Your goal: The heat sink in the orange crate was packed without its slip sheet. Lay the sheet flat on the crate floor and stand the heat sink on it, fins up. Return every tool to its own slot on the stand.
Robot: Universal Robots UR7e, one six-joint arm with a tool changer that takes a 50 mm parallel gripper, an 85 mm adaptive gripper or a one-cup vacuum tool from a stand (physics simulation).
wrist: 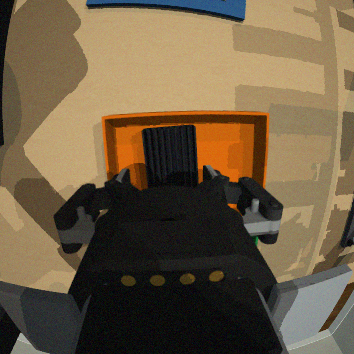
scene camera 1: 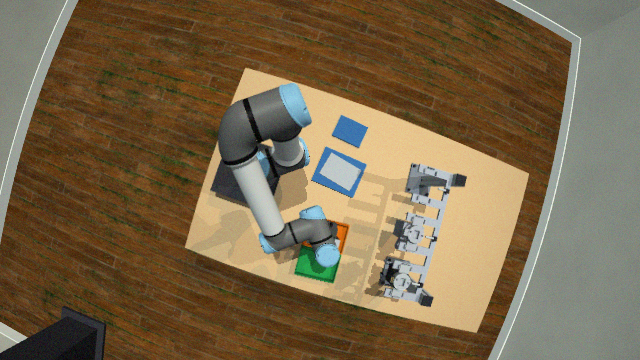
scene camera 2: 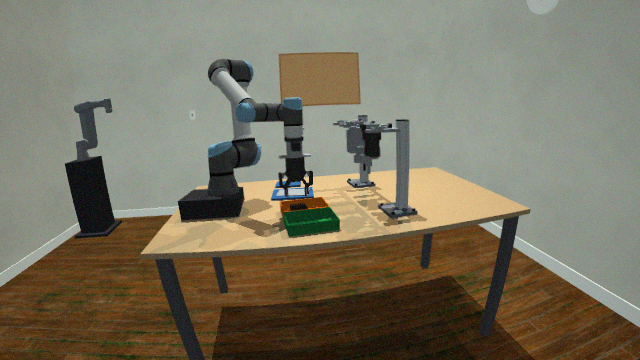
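Observation:
My gripper, the black adaptive one, is open and points down over the orange crate. Its fingers stand apart, one to each side of the heat sink in the wrist view, and hold nothing. The black heat sink sits in the crate, left of its middle in the wrist view, with ridged fins facing up; the gripper hides its near end. The arm covers much of the crate in scene camera 1. The pale slip sheet lies flat on a blue plate.
A green crate adjoins the orange crate. A smaller blue plate lies beyond the sheet's plate. The tool stand is at the right, with two tools hanging in it.

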